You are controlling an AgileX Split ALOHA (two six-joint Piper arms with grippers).
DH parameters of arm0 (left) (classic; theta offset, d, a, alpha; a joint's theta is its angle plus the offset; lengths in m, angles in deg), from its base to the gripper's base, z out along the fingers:
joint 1: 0 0.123 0 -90
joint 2: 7.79 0 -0.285 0
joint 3: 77.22 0 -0.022 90
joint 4: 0 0.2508 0 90
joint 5: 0 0 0.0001 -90
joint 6: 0 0.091 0 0
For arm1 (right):
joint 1: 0 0.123 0 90
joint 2: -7.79 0 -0.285 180
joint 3: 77.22 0 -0.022 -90
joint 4: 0 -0.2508 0 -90
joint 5: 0 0 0.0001 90
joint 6: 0 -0.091 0 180
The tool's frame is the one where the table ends.
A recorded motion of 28 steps. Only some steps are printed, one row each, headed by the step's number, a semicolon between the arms.
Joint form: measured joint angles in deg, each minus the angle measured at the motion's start. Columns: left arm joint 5, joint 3, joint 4, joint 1, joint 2, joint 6; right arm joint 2, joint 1, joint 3, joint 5, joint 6, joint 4.
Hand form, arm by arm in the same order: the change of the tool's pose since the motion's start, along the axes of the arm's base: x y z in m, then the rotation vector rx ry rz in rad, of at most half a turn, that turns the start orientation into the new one. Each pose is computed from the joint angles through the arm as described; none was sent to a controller.
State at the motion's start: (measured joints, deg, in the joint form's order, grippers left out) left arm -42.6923 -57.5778 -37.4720 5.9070 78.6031 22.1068; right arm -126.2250 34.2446 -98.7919 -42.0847 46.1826 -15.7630
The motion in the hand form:
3: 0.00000 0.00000 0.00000 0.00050 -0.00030 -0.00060; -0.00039 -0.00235 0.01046 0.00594 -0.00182 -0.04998
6: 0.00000 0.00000 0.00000 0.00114 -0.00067 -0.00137; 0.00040 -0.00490 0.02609 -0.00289 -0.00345 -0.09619
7: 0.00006 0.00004 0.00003 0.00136 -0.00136 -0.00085; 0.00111 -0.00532 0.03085 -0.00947 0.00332 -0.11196
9: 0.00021 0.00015 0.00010 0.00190 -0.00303 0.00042; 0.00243 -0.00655 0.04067 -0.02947 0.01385 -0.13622
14: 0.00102 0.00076 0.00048 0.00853 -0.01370 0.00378; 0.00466 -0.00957 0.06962 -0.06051 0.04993 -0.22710
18: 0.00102 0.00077 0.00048 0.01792 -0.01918 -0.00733; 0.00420 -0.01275 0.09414 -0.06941 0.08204 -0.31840
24: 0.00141 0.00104 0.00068 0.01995 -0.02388 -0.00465; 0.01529 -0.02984 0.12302 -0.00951 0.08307 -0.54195
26: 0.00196 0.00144 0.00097 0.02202 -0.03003 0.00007; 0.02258 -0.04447 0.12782 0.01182 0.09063 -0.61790
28: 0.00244 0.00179 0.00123 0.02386 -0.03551 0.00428; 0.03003 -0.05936 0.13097 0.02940 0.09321 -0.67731
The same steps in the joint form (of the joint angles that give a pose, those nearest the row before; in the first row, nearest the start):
3: 0.00 0.00 0.00 0.00 0.00 0.05; 1.27 0.00 -0.13 -0.42 -4.13 1.79
6: 0.00 0.00 0.00 0.00 0.00 0.11; 2.42 0.00 -1.81 -2.83 -8.83 4.73
7: 0.05 0.00 0.00 0.00 0.00 0.11; 2.47 0.00 -2.92 -4.34 -10.48 5.67
9: 0.18 0.00 0.00 0.00 0.00 0.11; 2.53 0.00 -5.30 -7.67 -13.22 7.65
14: 0.86 0.00 0.05 0.00 0.00 0.37; 2.53 0.00 -12.35 -16.78 -20.85 11.31
18: 0.86 0.00 0.05 0.00 0.00 1.27; 2.53 0.00 -18.15 -23.94 -27.23 13.23
24: 1.19 0.00 0.05 0.00 0.00 1.32; 2.73 -1.95 -24.08 -27.63 -39.20 16.14
26: 1.64 0.00 0.05 0.00 0.00 1.32; 3.12 -3.89 -24.43 -27.91 -41.89 16.29
28: 2.05 0.00 0.05 0.00 0.00 1.32; 3.43 -5.91 -24.55 -27.84 -43.48 16.29

